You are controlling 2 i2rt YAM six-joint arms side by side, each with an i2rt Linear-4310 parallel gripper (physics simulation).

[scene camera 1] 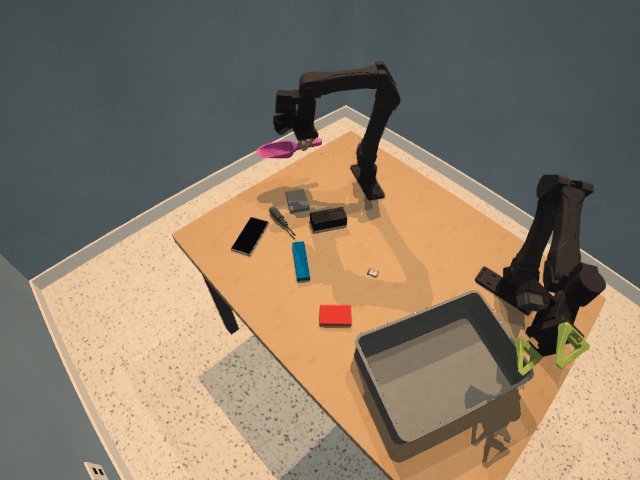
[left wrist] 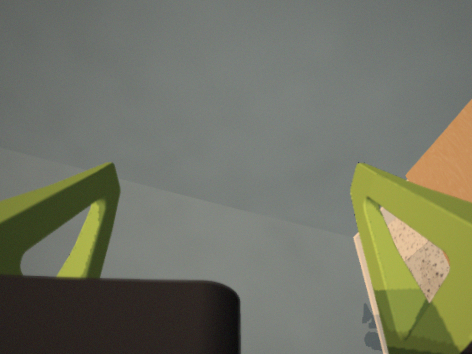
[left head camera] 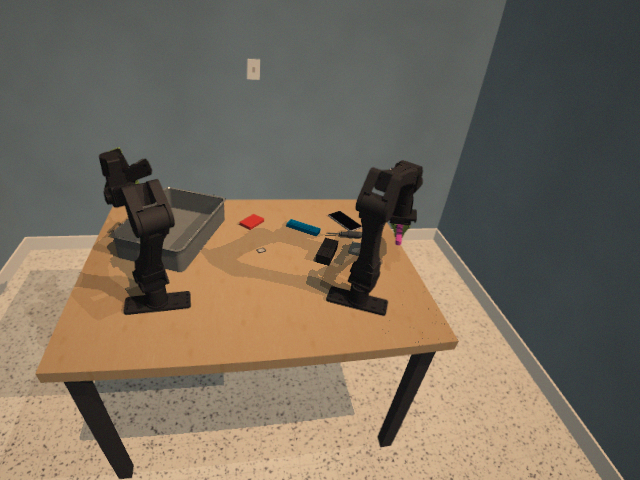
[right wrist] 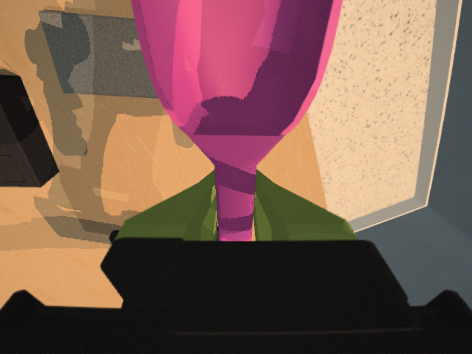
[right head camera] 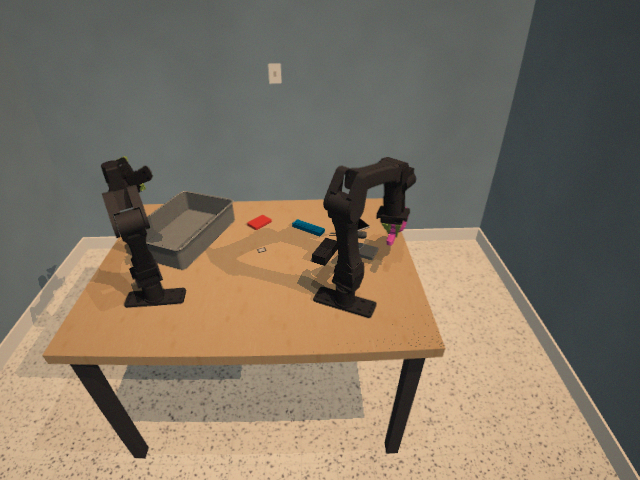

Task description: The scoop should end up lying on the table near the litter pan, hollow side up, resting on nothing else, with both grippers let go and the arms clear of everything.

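Pixels of known places: left gripper, fingertip midpoint: [scene camera 1: 538,370] [left wrist: 235,176] [left head camera: 122,161] [right head camera: 132,168]; right gripper, fingertip midpoint: [scene camera 1: 303,148] [left head camera: 398,236] [right wrist: 235,177] [right head camera: 393,236]; left arm's base, origin of the base link: [scene camera 1: 505,290] [left head camera: 158,303] [right head camera: 155,298]; right arm's base, origin of the base link: [scene camera 1: 366,181] [left head camera: 357,301] [right head camera: 344,302].
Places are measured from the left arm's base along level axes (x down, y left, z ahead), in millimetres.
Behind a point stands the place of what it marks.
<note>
The magenta scoop [left head camera: 398,236] @[x -168, y -801, z 22 mm] [right head camera: 391,238] @[x -168, y -801, z 9 mm] [scene camera 1: 278,149] @[x -146, y -883, z 123 mm] [right wrist: 225,60] @[x -134, y -851, z 116 mm] is in the air at the table's far-side edge, roughly level, with its hollow facing up toward the right wrist camera. My right gripper [scene camera 1: 305,146] @[x -142, y -824, z 56 mm] [right wrist: 235,177] @[x -142, y -824, z 56 mm] is shut on its handle, well above the table. The grey litter pan [left head camera: 204,238] @[x -31, y -157, z 294 mm] [right head camera: 209,237] @[x -34, y -158, z 296 mm] [scene camera 1: 413,335] @[x -2, y -148, z 325 mm] stands on the table, at the left in the head views and far from the scoop. My left gripper [scene camera 1: 543,368] @[x -311, y 101, z 391 mm] [left wrist: 235,176] @[x -311, y 101, z 391 mm] is open and empty, raised near the pan's outer corner; its fingers are mostly hidden in the head views.
A grey block [scene camera 1: 297,200] @[x -15, y -747, z 171 mm], black box [scene camera 1: 328,219] @[x -38, y -592, z 181 mm], screwdriver [scene camera 1: 278,215] @[x -27, y -736, z 275 mm] and phone [scene camera 1: 250,236] @[x -8, y -751, z 394 mm] lie on the table near the scoop's side. A blue bar [scene camera 1: 300,260] @[x -20, y -554, z 358 mm], red box [scene camera 1: 335,315] @[x -15, y -352, z 428 mm] and small pale tile [scene camera 1: 372,272] @[x -2, y -365, z 231 mm] lie between these and the pan.
</note>
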